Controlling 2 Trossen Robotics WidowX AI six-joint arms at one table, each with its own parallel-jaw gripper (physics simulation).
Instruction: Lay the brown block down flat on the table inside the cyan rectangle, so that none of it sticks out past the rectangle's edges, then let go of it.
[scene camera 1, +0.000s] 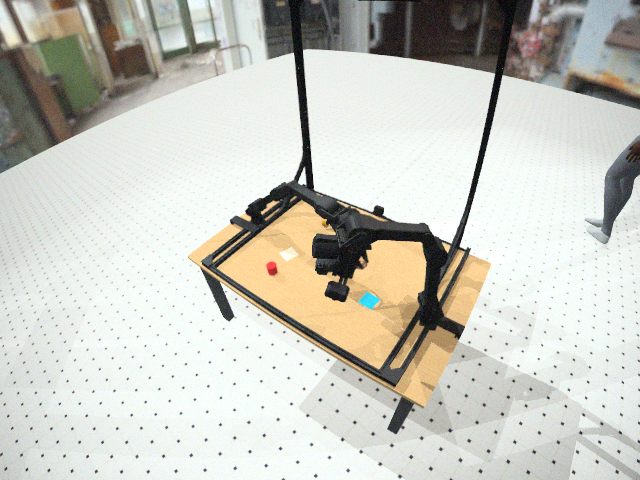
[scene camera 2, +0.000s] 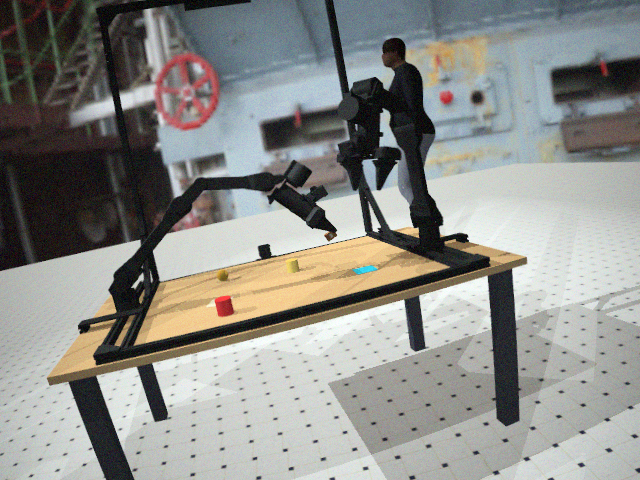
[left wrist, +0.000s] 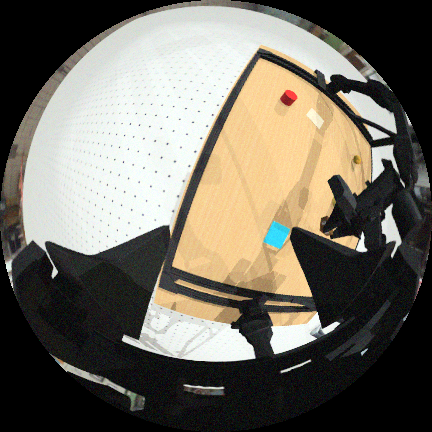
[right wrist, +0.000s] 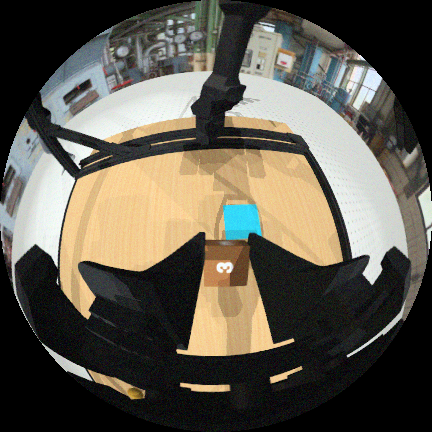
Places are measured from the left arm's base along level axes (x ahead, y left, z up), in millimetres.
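Pixels of known places: left gripper, between the fingertips: (scene camera 2: 366, 190) (left wrist: 233, 232); right gripper, between the fingertips: (scene camera 1: 365, 265) (scene camera 2: 335, 230) (left wrist: 326, 233) (right wrist: 226, 237); left arm's base, origin of its link: (scene camera 1: 428, 319) (scene camera 2: 431, 244) (left wrist: 249, 305) (right wrist: 211, 130); right arm's base, origin of its link: (scene camera 1: 257, 221) (scene camera 2: 128, 309) (left wrist: 329, 89).
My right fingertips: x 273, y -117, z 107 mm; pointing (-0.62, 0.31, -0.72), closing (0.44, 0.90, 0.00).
Ahead of a thing's pixels: the offset from my right fingertips to its top centre. "spot": to the spot under its first point.
The brown block {dx +15, dy -7, dz +5 mm} (scene camera 2: 329, 236) (left wrist: 325, 225) (right wrist: 226, 265), marked with a white 3, is held between the fingers of my right gripper (scene camera 2: 333, 231) (right wrist: 226, 237). The block is above the table, looks tilted in scene camera 2, and is partly hidden by the arm in scene camera 1. The cyan rectangle {spot: dx -37, dy +65, dz -125 mm} (scene camera 1: 369, 300) (scene camera 2: 365, 269) (left wrist: 276, 235) (right wrist: 242, 220) lies flat on the table. It shows beyond the block in the right wrist view and right of the block in scene camera 2. My left gripper (scene camera 2: 367, 187) (left wrist: 233, 232) is open and empty, high above the table.
A red cylinder {dx +393, dy +19, dz -84 mm} (scene camera 1: 271, 268) (scene camera 2: 224, 305) (left wrist: 288, 98) stands near a cream rectangle {spot: dx +367, dy -104, dz -125 mm} (scene camera 1: 288, 253) (left wrist: 315, 118). A yellow cylinder {dx +74, dy -170, dz -87 mm} (scene camera 2: 292, 265) and a yellow ball {dx +260, dy -331, dz -87 mm} (scene camera 2: 222, 275) (left wrist: 357, 160) are on the table. Black rails run along the table's edges. The left arm's gripper hangs near the right arm's.
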